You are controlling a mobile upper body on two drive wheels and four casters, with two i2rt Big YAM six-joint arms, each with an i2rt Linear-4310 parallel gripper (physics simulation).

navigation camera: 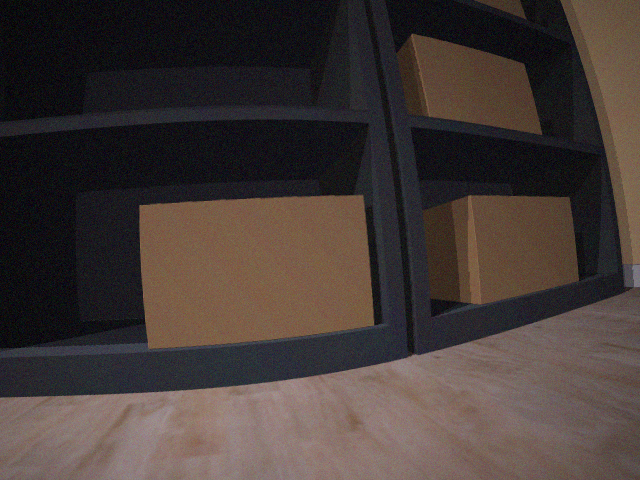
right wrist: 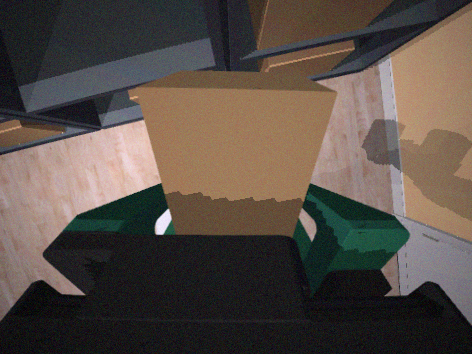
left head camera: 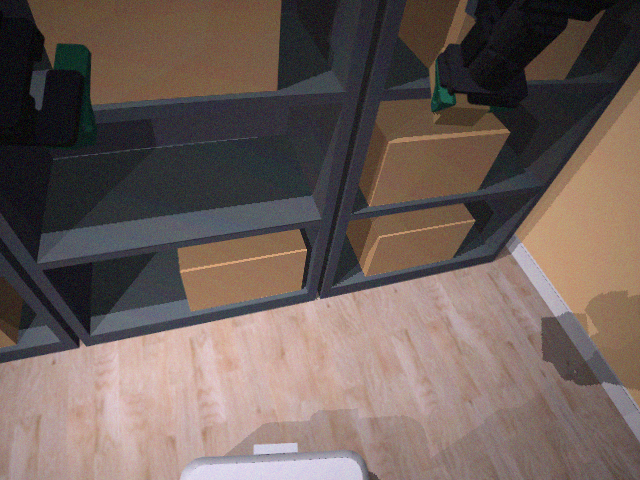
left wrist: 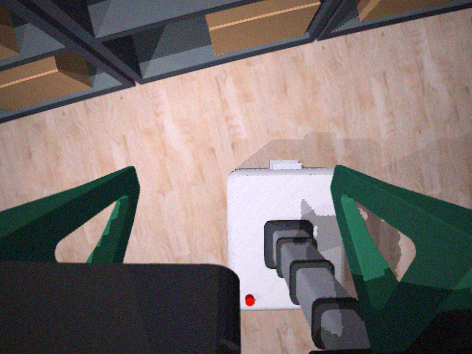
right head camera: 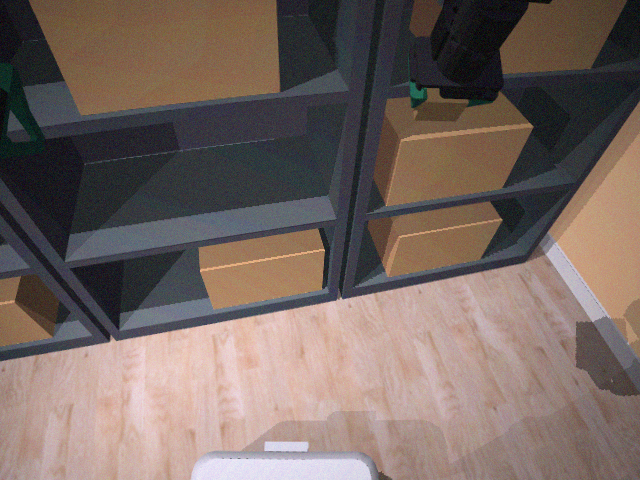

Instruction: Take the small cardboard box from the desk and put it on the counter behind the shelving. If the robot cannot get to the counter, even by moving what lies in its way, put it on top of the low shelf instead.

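Places are measured from the left arm's base along level axes (x back, y right, z up), in millimetres.
Where they show: left gripper, fingertip midpoint: [left head camera: 31, 134] [left wrist: 235, 176]; right gripper, fingertip midpoint: [right wrist: 235, 176] [left head camera: 452, 109] [right head camera: 434, 104].
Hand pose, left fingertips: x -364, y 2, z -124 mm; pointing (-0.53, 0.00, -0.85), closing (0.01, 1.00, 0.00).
After its pixels a point has its place.
The small cardboard box [left head camera: 460, 114] {x -553, y 448, z -205 mm} [right head camera: 439, 109] {x -554, y 449, z -205 mm} [right wrist: 235, 145] {x -609, y 452, z -155 mm} is plain brown. My right gripper [left head camera: 467, 104] {x -589, y 453, z -220 mm} [right head camera: 444, 98] {x -589, y 453, z -220 mm} [right wrist: 235, 176] {x -589, y 453, z -220 mm} is shut on it and holds it raised in front of the shelving; the box overlaps a larger carton in the head views. My left gripper [left wrist: 235, 176] {x -364, y 2, z -124 mm} is open and empty, over the floor and my base; part of it shows at the left edge in both head views. The dark grey shelving [left head camera: 180, 224] {x -922, y -68, z -876 mm} [right head camera: 206, 222] {x -933, y -43, z -877 mm} [left wrist: 175, 62] {x -844, y -282, z -1333 mm} [right wrist: 120, 77] {x -908, y -21, z -877 mm} [navigation camera: 258, 364] {x -896, y 113, z -1373 mm} stands across the front. The desk, counter and low shelf do not show.
Large cartons [left head camera: 434, 165] {x -1057, y 730, z -717 mm} [right head camera: 454, 162] {x -1059, y 738, z -715 mm} [navigation camera: 258, 273] sit in the shelving compartments. The units stand side by side with a very narrow gap. A tan wall [left head camera: 594, 206] {x -1080, y 1498, z -897 mm} [right wrist: 440, 100] {x -895, y 1541, z -1051 mm} with a white baseboard lies to the right. My white base [left head camera: 279, 469] {x -277, y 233, z -1150 mm} [left wrist: 250, 200] {x -192, y 64, z -1150 mm} is at the bottom.
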